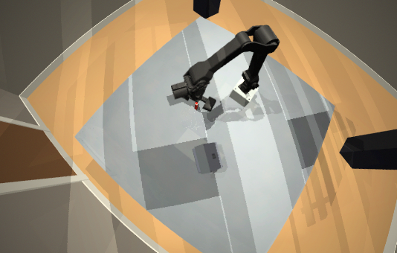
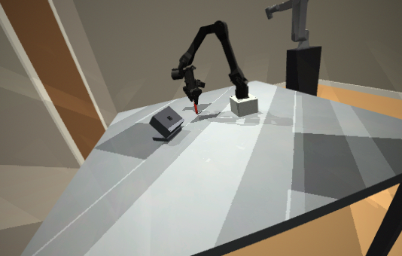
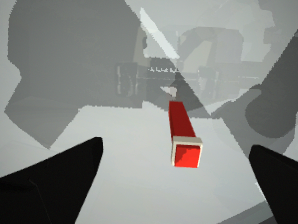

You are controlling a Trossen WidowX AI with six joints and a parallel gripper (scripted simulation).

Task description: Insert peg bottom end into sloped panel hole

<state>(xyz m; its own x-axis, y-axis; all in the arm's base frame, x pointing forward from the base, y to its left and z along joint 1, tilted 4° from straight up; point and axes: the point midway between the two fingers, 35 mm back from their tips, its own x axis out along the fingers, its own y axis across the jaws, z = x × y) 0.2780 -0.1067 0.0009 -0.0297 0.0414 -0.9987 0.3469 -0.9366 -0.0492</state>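
Now: gripper tip 1 cm above the red square peg. Also, from my gripper tip: sloped grey panel (25 cm to the left, 13 cm ahead, 1 cm above).
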